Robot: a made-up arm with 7 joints.
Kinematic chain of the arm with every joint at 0, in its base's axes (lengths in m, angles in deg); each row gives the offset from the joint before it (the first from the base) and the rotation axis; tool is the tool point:
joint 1: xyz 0 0.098 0 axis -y
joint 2: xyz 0 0.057 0 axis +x
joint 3: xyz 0 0 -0.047 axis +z
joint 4: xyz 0 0 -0.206 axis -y
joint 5: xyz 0 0 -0.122 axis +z
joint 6: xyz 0 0 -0.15 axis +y
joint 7: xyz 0 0 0 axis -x
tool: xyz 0 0 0
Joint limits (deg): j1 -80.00..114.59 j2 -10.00..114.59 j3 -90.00..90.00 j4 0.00..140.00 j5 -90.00..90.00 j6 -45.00..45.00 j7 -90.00..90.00
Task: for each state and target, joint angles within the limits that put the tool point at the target. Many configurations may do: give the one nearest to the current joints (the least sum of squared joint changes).
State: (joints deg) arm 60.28 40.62 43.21 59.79 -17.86 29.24 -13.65
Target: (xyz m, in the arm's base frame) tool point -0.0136 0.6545 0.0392
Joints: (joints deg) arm 68.37 75.49 78.27 34.64 -17.86 29.24 -13.65
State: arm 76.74 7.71 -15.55 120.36 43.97 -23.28 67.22
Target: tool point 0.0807 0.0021 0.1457
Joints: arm 82.28 -8.09 -42.63 129.14 43.97 -23.28 67.22
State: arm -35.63 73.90 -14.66 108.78 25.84 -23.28 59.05
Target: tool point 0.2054 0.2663 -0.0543
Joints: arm -23.62 70.43 17.93 125.78 25.84 -23.28 59.05
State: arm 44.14 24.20 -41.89 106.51 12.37 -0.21 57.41
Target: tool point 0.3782 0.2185 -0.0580
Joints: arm 44.77 39.55 -32.83 84.81 12.37 -0.21 57.41
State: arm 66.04 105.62 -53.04 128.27 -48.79 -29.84 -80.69
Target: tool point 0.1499 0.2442 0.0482
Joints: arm 66.48 109.34 -53.60 139.88 -48.79 -29.84 -80.69
